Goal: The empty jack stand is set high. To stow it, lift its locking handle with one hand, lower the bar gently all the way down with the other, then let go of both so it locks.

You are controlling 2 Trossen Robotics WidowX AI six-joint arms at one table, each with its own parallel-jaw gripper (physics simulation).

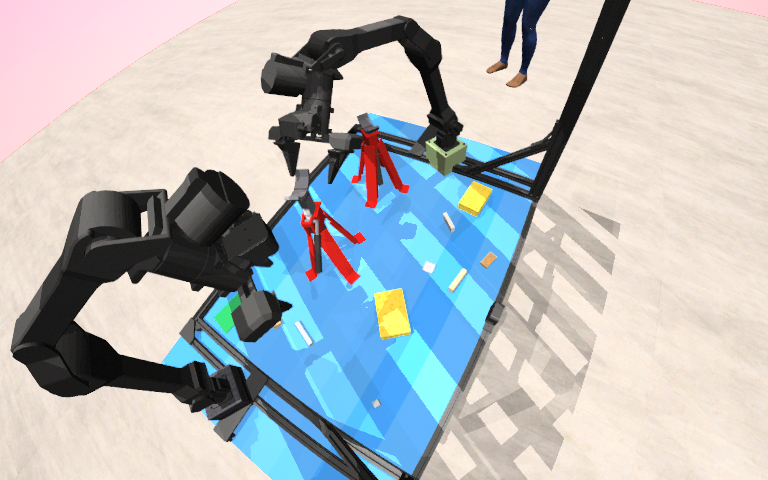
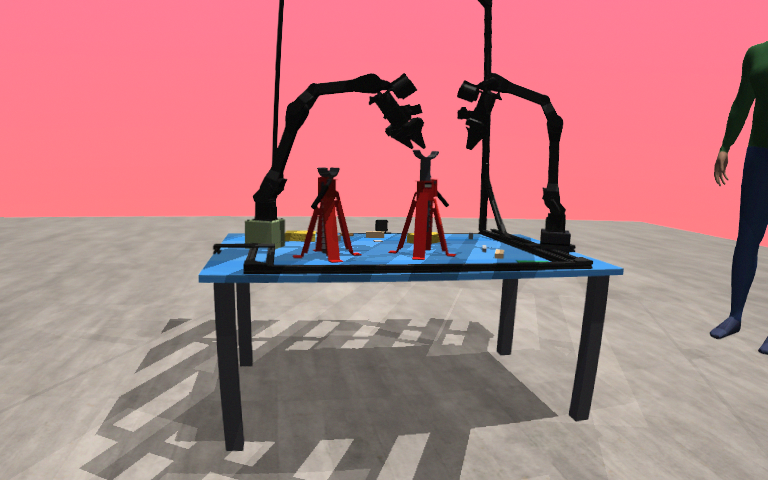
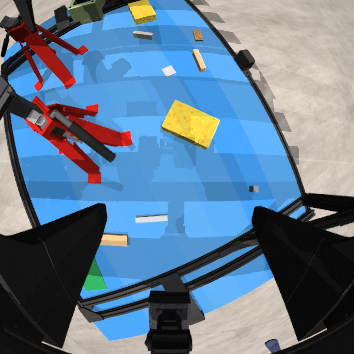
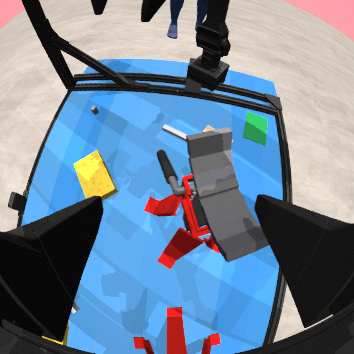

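Note:
The red jack stand (image 1: 335,255) (image 2: 421,223) (image 3: 102,131) (image 4: 175,246) stands upright, its grey bar (image 1: 301,181) (image 2: 425,166) (image 3: 19,103) (image 4: 215,182) raised well above the body with a curved saddle on top. Its black locking handle (image 1: 317,251) (image 2: 443,198) (image 3: 92,141) (image 4: 165,165) slants downward at the side. My right gripper (image 1: 312,176) (image 2: 417,147) (image 4: 180,203) is open and empty, close above the saddle; contact cannot be made out. My left gripper (image 2: 471,147) (image 3: 181,213) is open and empty, higher than the handle and off to its side, apart from the stand.
A second red jack stand (image 1: 370,175) (image 2: 328,226) (image 3: 50,57) (image 4: 175,325) with its bar low stands near the first. Yellow sponges (image 1: 391,314) (image 1: 474,198), small blocks and a green piece (image 3: 95,277) (image 4: 256,128) lie on the blue table. Black rails edge it.

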